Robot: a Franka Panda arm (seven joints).
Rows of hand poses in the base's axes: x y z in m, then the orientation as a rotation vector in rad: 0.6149 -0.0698 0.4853 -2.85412 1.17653 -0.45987; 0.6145 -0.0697 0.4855 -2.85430 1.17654 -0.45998; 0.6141 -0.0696 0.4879 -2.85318 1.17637 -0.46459; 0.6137 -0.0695 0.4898 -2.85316 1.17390 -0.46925; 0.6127 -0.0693 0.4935 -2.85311 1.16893 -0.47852; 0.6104 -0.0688 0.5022 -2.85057 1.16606 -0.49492; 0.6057 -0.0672 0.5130 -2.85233 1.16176 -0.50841; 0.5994 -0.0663 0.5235 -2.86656 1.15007 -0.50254; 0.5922 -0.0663 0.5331 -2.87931 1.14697 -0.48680; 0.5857 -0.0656 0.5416 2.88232 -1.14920 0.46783; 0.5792 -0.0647 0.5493 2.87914 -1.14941 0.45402; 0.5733 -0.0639 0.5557 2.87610 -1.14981 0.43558; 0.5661 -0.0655 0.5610 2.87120 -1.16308 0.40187; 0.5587 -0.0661 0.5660 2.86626 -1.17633 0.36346; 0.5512 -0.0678 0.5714 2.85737 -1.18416 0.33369
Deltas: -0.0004 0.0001 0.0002 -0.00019 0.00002 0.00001; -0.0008 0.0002 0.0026 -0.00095 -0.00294 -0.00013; -0.0012 0.0003 0.0045 -0.00208 -0.00578 0.00132; -0.0022 0.0005 0.0082 -0.00433 -0.01144 0.00423; -0.0045 0.0010 0.0169 -0.00779 -0.02163 0.00532; -0.0092 0.0026 0.0277 -0.01343 -0.02857 0.00785; -0.0155 0.0035 0.0382 -0.02022 -0.02090 0.01700; -0.0227 0.0035 0.0478 -0.02411 -0.00747 0.02074; -0.0292 0.0042 0.0563 -0.02649 0.00683 0.01913; -0.0357 0.0051 0.0640 -0.02762 0.01644 0.01765; -0.0416 0.0059 0.0704 -0.02797 0.02894 0.01606; -0.0488 0.0043 0.0757 -0.02233 0.04989 0.00675; -0.0562 0.0037 0.0807 -0.01569 0.07371 -0.00258; -0.0637 0.0020 0.0861 -0.01546 0.09382 -0.01040
